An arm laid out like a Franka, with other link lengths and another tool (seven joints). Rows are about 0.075 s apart.
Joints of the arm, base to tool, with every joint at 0 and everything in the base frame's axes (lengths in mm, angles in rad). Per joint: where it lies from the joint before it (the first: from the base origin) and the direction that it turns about. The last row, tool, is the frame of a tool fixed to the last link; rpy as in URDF.
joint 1: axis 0 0 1 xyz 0 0 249.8
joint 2: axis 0 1 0 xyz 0 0 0
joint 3: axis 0 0 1 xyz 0 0 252.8
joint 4: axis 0 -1 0 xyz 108.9 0 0
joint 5: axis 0 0 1 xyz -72.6 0 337.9
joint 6: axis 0 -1 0 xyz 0 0 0
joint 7: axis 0 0 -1 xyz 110 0 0
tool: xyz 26 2 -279.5 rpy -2.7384 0 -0.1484
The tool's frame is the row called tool.
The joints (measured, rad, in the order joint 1, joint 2, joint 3, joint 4, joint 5, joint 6, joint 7), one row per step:
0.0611 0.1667 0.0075 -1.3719 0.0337 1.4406 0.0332
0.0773 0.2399 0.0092 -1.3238 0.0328 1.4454 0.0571
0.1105 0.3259 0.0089 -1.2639 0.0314 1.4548 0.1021
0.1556 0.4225 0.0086 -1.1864 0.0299 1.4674 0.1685
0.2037 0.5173 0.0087 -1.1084 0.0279 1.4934 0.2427
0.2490 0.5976 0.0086 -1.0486 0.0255 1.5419 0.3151
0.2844 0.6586 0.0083 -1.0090 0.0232 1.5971 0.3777
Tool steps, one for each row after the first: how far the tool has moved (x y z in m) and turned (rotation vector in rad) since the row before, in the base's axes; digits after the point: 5 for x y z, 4 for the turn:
0.01161 0.01068 -0.02214 -0.0042 0.0209 -0.0061
0.01290 0.01992 -0.02560 -0.0083 0.0175 -0.0122
0.01389 0.02816 -0.02588 -0.0111 0.0072 -0.0215
0.01418 0.03178 -0.02493 -0.0099 -0.0088 -0.0263
0.01440 0.03167 -0.02234 -0.0042 -0.0274 -0.0283
0.01228 0.02604 -0.01806 0.0013 -0.0328 -0.0288

